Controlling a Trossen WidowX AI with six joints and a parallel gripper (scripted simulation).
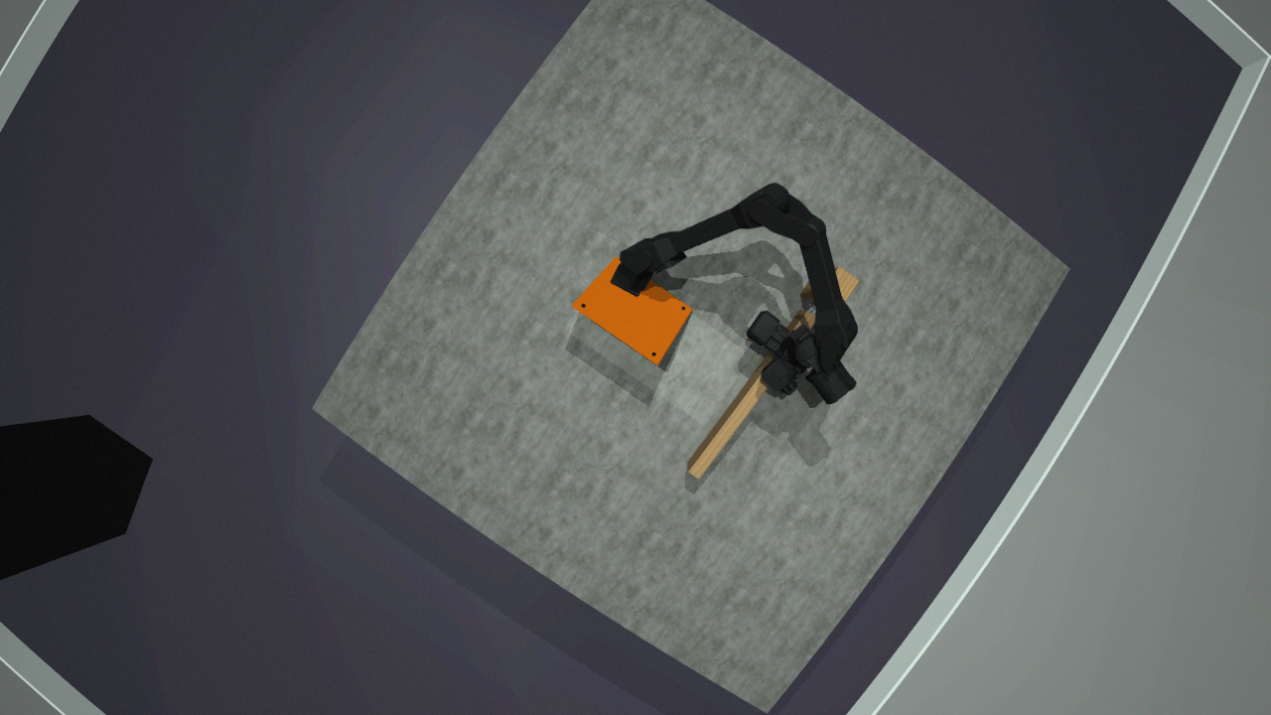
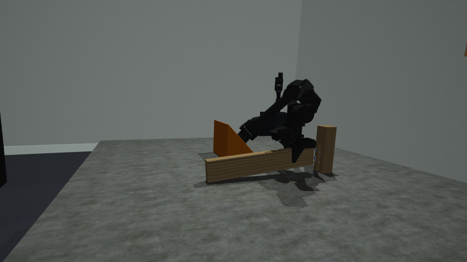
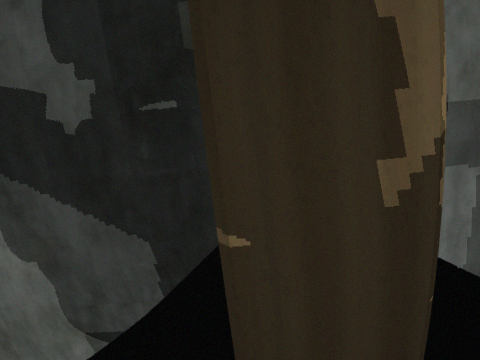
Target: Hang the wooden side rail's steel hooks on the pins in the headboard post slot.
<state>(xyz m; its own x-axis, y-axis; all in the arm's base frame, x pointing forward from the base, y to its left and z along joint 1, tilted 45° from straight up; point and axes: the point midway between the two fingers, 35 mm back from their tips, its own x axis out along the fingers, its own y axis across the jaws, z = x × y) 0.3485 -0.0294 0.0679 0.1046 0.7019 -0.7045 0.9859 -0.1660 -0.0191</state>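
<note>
The headboard post lies 2 cm ahead of my gripper tip, 15 cm to the left of it and 4 cm above it.
</note>
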